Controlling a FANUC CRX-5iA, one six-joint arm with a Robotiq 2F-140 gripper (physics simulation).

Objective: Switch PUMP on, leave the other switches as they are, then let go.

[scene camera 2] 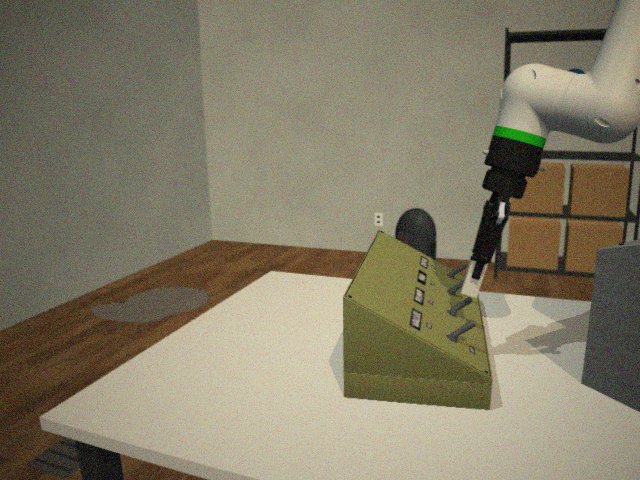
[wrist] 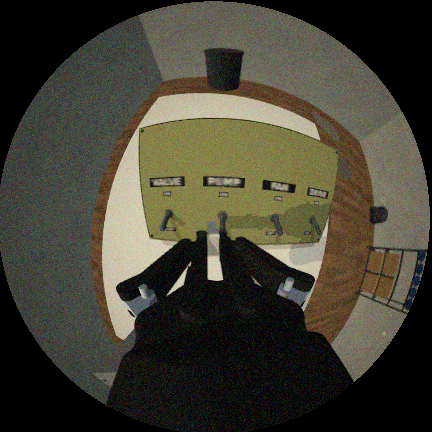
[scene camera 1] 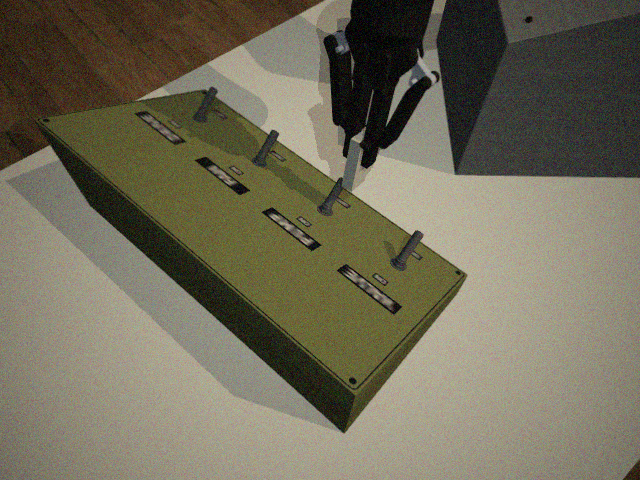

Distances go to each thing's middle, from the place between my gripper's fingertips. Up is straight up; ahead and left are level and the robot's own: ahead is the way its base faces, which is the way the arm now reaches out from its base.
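Olive sloped switch box (scene camera 1: 318, 293): 6 cm below my hand, 7 cm to the right of it, 11 cm ahead of it.
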